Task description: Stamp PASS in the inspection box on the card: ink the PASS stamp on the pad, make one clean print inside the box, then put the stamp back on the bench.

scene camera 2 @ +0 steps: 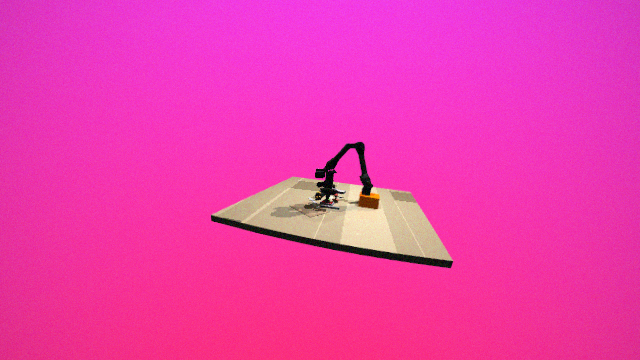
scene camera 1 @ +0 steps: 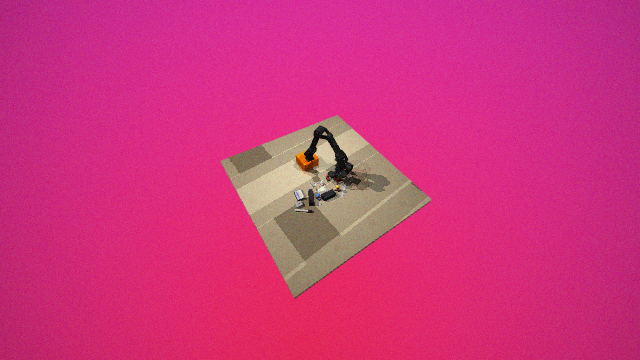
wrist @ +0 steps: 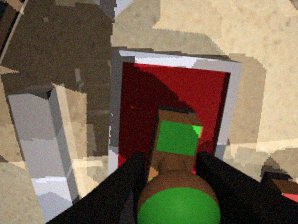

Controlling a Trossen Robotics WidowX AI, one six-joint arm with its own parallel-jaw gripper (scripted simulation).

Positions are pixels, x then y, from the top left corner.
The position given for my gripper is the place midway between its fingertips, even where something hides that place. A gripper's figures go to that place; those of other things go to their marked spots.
My gripper (wrist: 170, 161): 0.10 m from the lens. An ink pad (wrist: 140, 79) is 0.11 m from the lens.
